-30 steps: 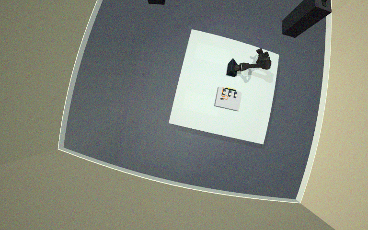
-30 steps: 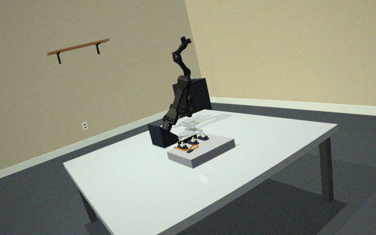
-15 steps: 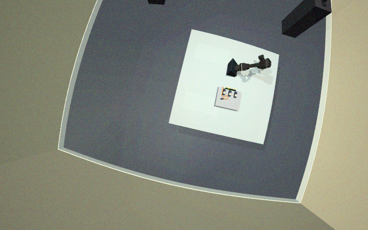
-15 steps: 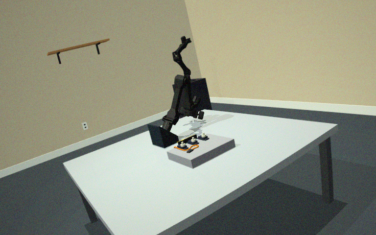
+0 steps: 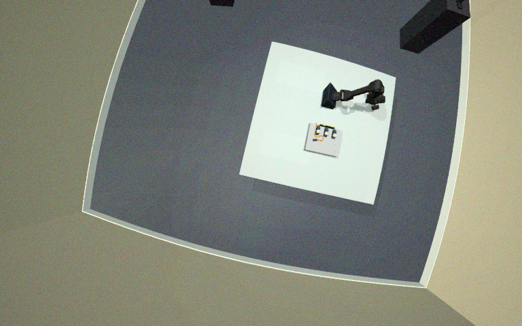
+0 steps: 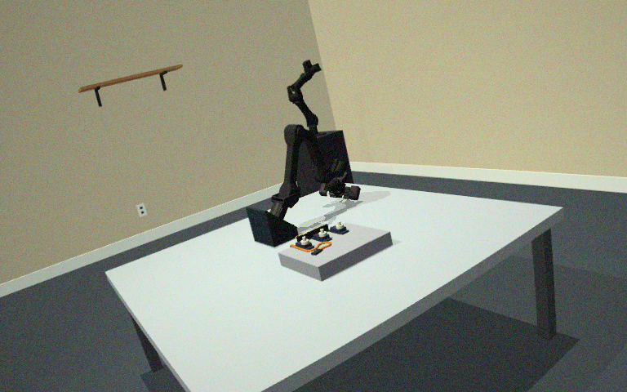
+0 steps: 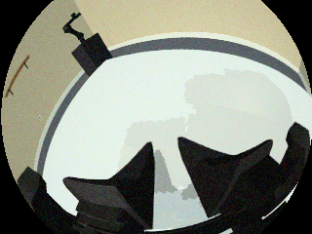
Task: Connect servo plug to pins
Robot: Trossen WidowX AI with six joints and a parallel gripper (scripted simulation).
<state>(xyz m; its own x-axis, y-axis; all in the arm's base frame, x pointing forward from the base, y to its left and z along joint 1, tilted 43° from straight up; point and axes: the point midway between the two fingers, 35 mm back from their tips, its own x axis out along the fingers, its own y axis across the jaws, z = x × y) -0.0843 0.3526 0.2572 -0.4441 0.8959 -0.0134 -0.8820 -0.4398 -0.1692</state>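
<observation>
The yellow band is 510 mm to the right of my gripper tip, 370 mm ahead of it and 60 mm above it. Round my gripper tip: grey printed holder 530 mm ahead, 490 mm to the right, 10 mm above.
</observation>
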